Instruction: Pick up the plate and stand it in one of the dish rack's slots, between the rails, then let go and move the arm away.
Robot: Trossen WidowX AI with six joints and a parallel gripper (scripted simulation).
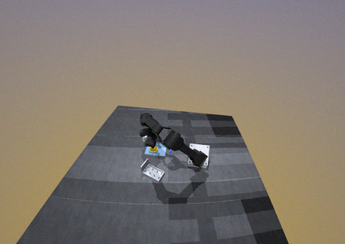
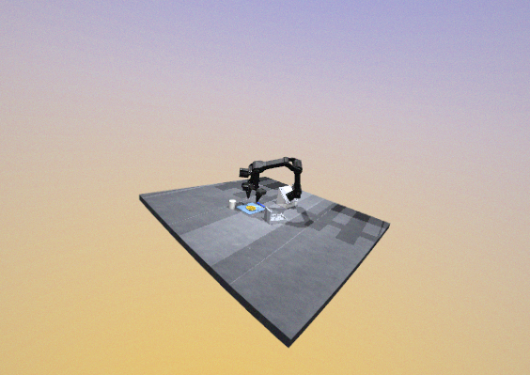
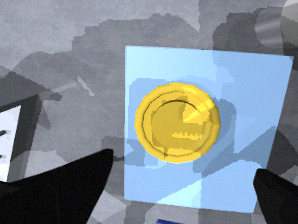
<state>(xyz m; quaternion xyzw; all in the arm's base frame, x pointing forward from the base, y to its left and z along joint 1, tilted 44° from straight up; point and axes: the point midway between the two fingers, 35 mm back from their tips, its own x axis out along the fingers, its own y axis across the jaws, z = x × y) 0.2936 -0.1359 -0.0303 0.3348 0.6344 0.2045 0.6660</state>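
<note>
Now: gripper tip 10 mm short of the yellow plate and 50 mm above it. Also, from my gripper tip: light blue mat: 10 mm behind, 20 mm to the right, 70 mm below; then white cup: 80 mm ahead, 100 mm to the right, 40 mm below; then blue utensil: 130 mm behind, 20 mm to the right, 70 mm below.
</note>
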